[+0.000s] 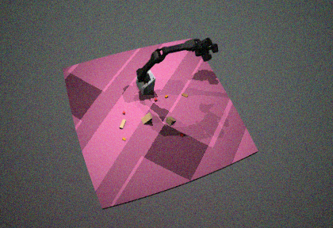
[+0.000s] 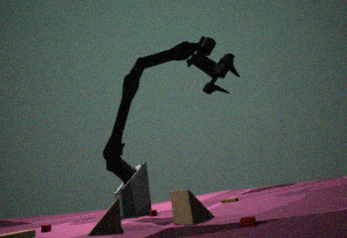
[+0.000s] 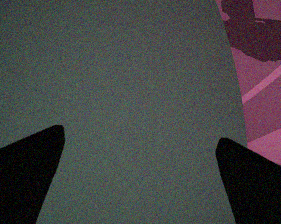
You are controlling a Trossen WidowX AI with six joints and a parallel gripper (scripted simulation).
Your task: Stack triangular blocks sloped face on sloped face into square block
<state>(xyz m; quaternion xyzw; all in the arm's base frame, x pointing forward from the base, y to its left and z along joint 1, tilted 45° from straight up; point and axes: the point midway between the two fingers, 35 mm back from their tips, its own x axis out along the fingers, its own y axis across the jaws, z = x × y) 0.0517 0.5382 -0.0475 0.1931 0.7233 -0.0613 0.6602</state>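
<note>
Now: gripper tip 25 cm short of the triangular block, 37 cm to the left of it and 42 cm above it. Also, from my gripper tip: thin tan piece 5 cm ahead, 16 cm to the right, 43 cm below.
</note>
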